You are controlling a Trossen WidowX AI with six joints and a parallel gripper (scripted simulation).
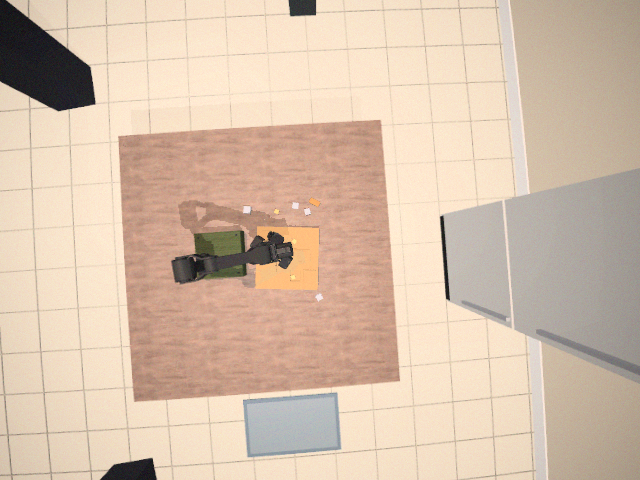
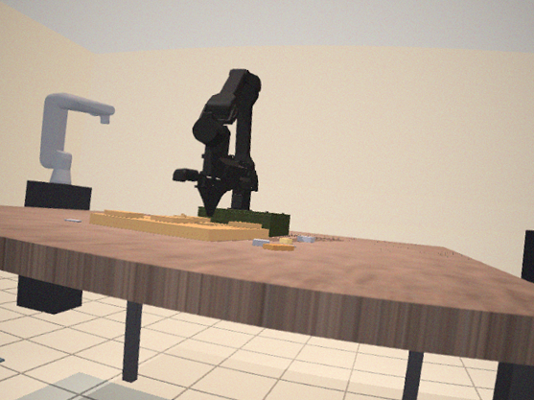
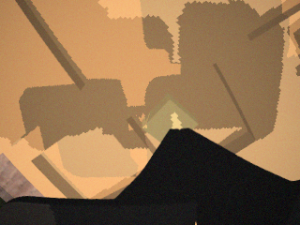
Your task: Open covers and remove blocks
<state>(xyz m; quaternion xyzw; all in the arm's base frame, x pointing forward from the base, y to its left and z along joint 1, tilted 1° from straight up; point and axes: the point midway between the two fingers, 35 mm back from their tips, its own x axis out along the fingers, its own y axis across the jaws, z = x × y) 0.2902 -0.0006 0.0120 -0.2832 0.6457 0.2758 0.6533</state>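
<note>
The puzzle board is 5 cm ahead of my gripper tip, 3 cm to the right of it and 2 cm below it.
</note>
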